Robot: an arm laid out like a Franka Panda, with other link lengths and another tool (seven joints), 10 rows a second.
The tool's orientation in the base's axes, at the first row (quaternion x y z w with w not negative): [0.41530, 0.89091, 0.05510, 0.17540]
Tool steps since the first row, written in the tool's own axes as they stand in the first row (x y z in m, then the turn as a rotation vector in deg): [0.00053, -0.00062, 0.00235, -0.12, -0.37, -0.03]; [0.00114, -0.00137, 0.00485, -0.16, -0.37, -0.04]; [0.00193, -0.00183, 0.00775, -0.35, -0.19, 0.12]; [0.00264, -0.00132, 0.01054, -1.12, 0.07, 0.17]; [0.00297, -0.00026, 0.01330, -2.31, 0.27, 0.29]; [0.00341, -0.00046, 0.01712, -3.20, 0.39, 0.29]
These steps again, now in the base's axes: [0.00008, -0.00011, -0.00248, -0.21, -0.33, -0.03]; [0.00007, -0.00025, -0.00516, -0.19, -0.36, -0.01]; [0.00031, -0.00009, -0.00819, 0.11, -0.39, -0.06]; [0.00126, 0.00065, -0.01085, 0.78, -0.81, 0.16]; [0.00282, 0.00145, -0.01326, 1.67, -1.59, 0.41]; [0.00378, 0.00148, -0.01698, 2.28, -2.19, 0.68]
